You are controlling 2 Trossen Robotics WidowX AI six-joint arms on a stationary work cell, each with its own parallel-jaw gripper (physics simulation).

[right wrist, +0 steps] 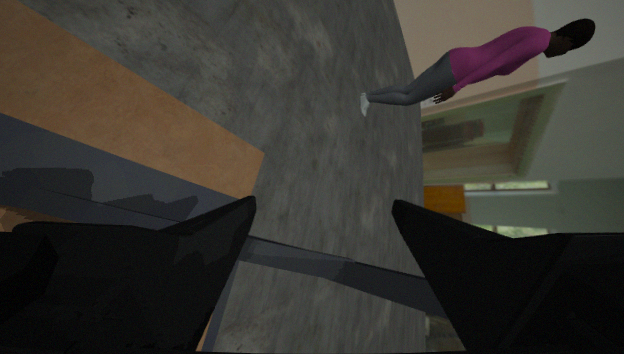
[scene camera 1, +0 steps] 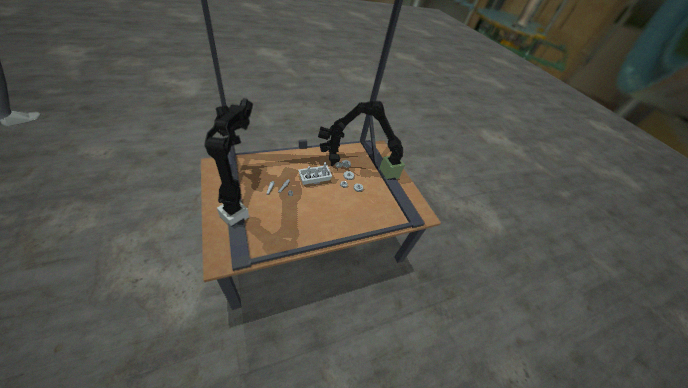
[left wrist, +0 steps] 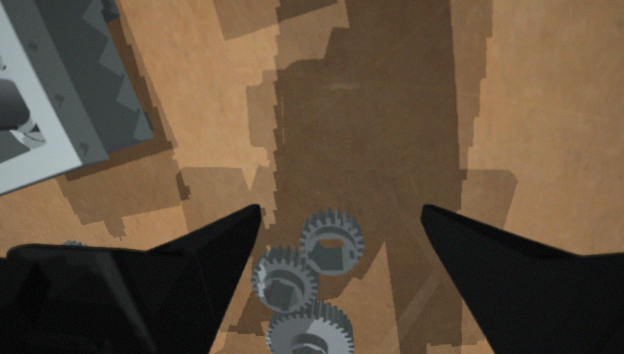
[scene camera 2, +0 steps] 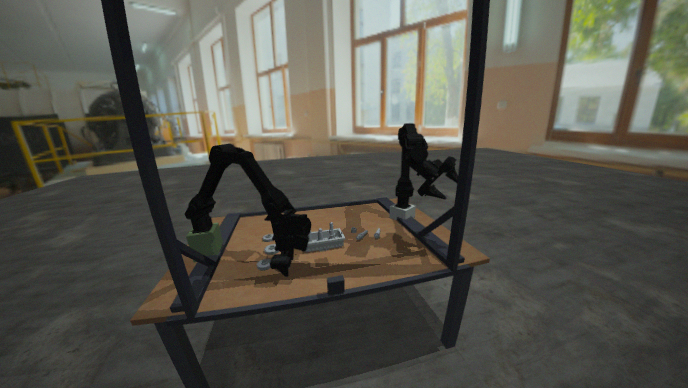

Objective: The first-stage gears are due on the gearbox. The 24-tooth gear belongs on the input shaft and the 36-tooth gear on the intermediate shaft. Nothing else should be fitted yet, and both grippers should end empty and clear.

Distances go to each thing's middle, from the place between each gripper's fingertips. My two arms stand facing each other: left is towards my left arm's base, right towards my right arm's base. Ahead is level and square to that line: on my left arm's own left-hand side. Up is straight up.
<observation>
Right now my left hand is 110 mm short of the grey gearbox point(left wrist: 67, 68), 160 mm to the left of it and 30 mm below it. Round my left hand: green arm base point(scene camera 2: 209, 243): 220 mm ahead, 310 mm to the left, 60 mm above.
The grey gearbox lies 44 cm to the left of my right hand, 25 cm ahead of it and 23 cm below it. The rest, counted from my right hand: green arm base (91 cm to the left, 36 cm ahead, 20 cm below).
</observation>
